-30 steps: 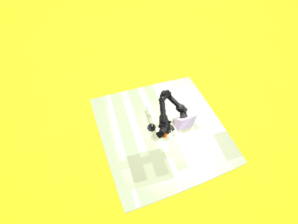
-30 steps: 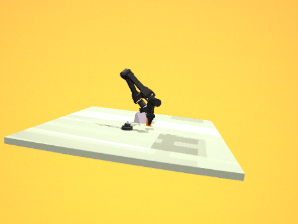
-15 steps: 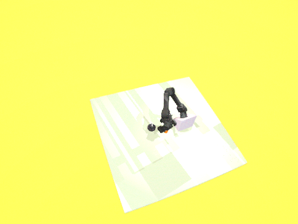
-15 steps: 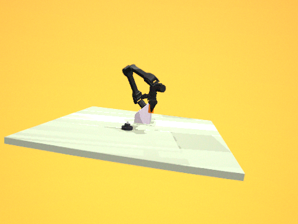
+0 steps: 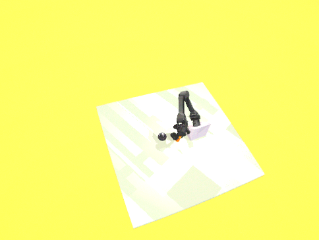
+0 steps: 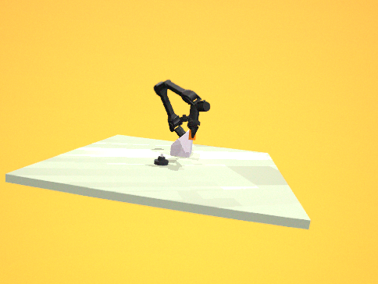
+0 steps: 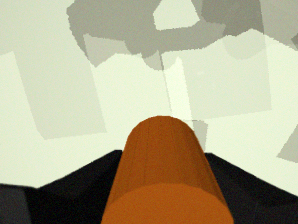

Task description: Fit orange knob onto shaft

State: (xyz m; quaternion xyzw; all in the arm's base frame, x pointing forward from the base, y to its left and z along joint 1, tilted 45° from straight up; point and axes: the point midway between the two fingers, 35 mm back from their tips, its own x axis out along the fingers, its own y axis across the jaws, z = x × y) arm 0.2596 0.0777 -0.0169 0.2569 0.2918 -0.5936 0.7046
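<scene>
The orange knob lies 3 cm above my gripper tip and 1 cm behind it. The rest, counted from my gripper tip: dark round pedestal 16 cm to the right, 13 cm below, 5 cm ahead.
</scene>
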